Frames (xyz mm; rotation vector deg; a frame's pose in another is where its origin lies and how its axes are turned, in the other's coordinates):
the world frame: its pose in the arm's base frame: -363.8 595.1 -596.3 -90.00 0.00 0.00
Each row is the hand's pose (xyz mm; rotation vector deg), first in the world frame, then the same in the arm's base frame.
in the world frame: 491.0 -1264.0 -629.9 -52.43 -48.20 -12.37
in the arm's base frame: 127.2 -34.8 667.7 -134.98 -54.00 31.94
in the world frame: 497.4 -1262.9 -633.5 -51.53 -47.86 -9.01
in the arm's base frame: 133.6 -38.4 666.6 -134.42 -50.59 34.56
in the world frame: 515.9 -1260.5 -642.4 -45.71 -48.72 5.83
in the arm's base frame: 152.1 -47.3 664.2 -128.66 -37.56 47.77
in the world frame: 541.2 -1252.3 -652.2 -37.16 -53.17 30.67
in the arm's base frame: 177.4 -57.1 656.0 -116.42 -19.21 71.57
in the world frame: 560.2 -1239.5 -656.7 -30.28 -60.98 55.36
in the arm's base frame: 196.4 -61.6 643.2 -101.21 -4.68 96.87
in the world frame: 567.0 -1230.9 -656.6 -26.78 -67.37 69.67
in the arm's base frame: 203.2 -61.5 634.6 -90.44 1.89 112.34
